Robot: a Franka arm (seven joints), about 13 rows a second.
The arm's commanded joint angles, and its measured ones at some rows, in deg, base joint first. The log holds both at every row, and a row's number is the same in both.
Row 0, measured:
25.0, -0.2, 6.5, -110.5, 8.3, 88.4, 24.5
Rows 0 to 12, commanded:
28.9, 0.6, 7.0, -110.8, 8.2, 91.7, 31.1
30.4, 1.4, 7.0, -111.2, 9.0, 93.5, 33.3
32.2, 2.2, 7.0, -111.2, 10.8, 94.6, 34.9
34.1, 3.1, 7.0, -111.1, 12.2, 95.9, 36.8
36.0, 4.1, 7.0, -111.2, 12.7, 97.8, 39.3
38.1, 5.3, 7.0, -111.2, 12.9, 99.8, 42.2
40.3, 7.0, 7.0, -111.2, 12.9, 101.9, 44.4
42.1, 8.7, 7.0, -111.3, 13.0, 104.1, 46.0
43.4, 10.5, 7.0, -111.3, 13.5, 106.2, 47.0
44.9, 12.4, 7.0, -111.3, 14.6, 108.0, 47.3
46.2, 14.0, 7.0, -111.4, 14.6, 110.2, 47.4
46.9, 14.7, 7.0, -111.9, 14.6, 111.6, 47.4
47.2, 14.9, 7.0, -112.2, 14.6, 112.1, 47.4
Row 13, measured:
46.9, 14.4, 7.1, -111.6, 13.5, 110.5, 46.7
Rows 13 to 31, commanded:
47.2, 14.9, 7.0, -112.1, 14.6, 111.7, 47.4
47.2, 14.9, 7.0, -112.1, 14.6, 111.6, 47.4
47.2, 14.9, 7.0, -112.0, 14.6, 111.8, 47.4
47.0, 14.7, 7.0, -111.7, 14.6, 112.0, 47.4
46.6, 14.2, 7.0, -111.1, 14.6, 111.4, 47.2
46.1, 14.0, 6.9, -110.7, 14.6, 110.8, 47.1
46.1, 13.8, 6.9, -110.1, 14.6, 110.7, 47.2
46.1, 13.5, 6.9, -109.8, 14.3, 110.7, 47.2
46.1, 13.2, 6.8, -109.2, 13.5, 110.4, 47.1
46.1, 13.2, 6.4, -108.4, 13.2, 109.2, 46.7
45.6, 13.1, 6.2, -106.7, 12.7, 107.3, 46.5
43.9, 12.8, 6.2, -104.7, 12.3, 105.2, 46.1
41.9, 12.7, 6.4, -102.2, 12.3, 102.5, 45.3
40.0, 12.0, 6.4, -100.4, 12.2, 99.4, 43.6
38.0, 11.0, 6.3, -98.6, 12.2, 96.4, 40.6
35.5, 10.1, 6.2, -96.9, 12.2, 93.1, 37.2
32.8, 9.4, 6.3, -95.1, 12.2, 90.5, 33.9
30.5, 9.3, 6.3, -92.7, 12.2, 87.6, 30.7
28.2, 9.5, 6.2, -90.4, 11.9, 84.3, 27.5
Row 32, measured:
32.0, 9.2, 5.7, -94.5, 12.4, 89.2, 32.9
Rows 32 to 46, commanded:
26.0, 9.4, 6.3, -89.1, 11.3, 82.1, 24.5
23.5, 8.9, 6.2, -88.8, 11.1, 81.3, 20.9
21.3, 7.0, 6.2, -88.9, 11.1, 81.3, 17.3
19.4, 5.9, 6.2, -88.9, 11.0, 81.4, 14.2
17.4, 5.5, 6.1, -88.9, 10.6, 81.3, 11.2
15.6, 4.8, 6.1, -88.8, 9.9, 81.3, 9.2
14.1, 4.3, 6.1, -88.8, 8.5, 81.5, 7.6
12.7, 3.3, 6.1, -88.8, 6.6, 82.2, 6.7
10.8, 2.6, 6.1, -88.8, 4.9, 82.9, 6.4
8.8, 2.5, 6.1, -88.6, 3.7, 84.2, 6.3
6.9, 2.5, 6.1, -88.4, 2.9, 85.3, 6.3
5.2, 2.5, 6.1, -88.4, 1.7, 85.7, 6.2
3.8, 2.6, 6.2, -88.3, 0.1, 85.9, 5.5
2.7, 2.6, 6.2, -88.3, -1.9, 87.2, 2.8
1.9, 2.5, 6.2, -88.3, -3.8, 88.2, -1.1
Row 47, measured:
3.7, 2.7, 5.3, -88.4, -0.6, 86.4, 3.6
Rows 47 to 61, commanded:
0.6, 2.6, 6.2, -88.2, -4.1, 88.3, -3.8
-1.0, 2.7, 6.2, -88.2, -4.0, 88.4, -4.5
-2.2, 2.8, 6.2, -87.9, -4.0, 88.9, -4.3
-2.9, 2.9, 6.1, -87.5, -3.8, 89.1, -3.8
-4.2, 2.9, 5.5, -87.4, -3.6, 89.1, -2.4
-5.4, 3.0, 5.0, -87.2, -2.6, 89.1, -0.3
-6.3, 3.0, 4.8, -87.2, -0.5, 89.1, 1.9
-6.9, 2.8, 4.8, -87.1, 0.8, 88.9, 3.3
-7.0, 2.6, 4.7, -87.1, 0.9, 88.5, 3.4
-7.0, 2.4, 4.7, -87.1, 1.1, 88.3, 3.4
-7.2, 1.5, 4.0, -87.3, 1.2, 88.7, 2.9
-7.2, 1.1, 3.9, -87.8, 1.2, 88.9, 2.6
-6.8, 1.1, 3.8, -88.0, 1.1, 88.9, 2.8
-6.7, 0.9, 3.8, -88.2, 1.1, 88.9, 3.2
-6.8, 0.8, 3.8, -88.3, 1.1, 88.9, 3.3
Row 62, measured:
-6.6, 1.8, 3.9, -87.4, -0.2, 88.7, 2.2
